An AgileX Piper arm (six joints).
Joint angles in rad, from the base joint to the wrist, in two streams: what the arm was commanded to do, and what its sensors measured. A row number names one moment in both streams.
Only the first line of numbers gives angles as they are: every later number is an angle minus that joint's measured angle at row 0.
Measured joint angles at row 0:
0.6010 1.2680 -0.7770 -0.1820 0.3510 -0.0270
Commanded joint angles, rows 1 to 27:
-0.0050 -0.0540 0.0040 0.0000 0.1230 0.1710
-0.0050 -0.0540 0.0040 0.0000 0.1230 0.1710
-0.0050 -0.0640 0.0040 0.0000 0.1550 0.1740
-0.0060 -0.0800 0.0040 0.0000 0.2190 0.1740
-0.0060 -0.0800 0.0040 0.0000 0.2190 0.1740
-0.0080 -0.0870 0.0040 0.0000 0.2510 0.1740
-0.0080 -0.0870 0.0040 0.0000 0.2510 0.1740
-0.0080 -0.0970 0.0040 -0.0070 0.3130 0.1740
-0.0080 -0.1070 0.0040 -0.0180 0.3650 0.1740
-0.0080 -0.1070 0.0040 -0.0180 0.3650 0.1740
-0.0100 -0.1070 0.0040 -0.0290 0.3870 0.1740
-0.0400 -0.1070 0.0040 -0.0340 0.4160 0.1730
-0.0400 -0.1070 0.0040 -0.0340 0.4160 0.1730
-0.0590 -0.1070 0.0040 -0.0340 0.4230 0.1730
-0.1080 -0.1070 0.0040 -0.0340 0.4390 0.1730
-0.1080 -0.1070 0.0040 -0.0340 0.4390 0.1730
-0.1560 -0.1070 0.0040 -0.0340 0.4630 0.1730
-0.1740 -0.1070 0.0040 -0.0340 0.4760 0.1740
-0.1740 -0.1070 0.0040 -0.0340 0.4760 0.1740
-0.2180 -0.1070 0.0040 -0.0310 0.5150 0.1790
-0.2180 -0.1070 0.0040 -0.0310 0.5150 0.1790
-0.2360 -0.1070 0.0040 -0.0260 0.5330 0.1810
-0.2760 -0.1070 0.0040 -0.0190 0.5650 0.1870
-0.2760 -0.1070 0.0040 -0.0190 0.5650 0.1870
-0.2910 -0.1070 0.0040 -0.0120 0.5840 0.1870
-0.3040 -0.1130 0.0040 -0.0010 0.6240 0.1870
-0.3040 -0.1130 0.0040 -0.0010 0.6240 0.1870
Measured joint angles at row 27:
-0.2800 -0.0990 0.0010 -0.0230 0.5680 0.1770
